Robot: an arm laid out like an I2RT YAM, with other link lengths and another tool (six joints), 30 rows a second.
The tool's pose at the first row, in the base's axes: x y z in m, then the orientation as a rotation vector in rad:
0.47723 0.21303 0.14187 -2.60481 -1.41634 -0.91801
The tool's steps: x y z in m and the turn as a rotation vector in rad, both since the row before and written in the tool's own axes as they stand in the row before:
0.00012 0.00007 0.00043 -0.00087 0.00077 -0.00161
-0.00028 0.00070 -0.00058 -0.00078 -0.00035 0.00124
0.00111 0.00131 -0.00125 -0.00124 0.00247 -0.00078
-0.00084 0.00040 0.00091 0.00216 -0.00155 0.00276
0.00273 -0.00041 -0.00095 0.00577 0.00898 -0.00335
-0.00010 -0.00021 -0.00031 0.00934 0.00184 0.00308
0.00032 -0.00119 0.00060 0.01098 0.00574 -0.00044
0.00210 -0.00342 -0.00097 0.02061 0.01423 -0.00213
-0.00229 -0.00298 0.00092 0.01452 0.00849 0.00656
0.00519 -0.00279 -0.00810 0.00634 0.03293 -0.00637
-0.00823 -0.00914 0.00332 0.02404 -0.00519 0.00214
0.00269 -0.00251 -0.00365 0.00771 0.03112 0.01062
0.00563 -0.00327 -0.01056 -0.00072 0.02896 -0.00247
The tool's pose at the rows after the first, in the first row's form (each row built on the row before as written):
0.47754 0.21321 0.14159 -2.60404 -1.41839 -0.91992
0.47769 0.21242 0.14209 -2.60547 -1.41662 -0.92011
0.47856 0.21212 0.14400 -2.60393 -1.41706 -0.92427
0.47897 0.21153 0.14292 -2.60497 -1.41365 -0.92009
0.47931 0.21354 0.14501 -2.59183 -1.41686 -0.92550
0.47896 0.21349 0.14516 -2.58508 -1.41289 -0.91841
0.47844 0.21461 0.14457 -2.57229 -1.41311 -0.91476
0.47613 0.21783 0.14573 -2.54487 -1.41435 -0.91204
0.47327 0.21814 0.14314 -2.53065 -1.40428 -0.90711
0.46945 0.22058 0.15207 -2.49631 -1.40440 -0.93943
0.46050 0.22100 0.14302 -2.48425 -1.40577 -0.91084
0.45788 0.22287 0.14708 -2.45868 -1.38256 -0.93606
0.45267 0.22414 0.15827 -2.43461 -1.37657 -0.96893

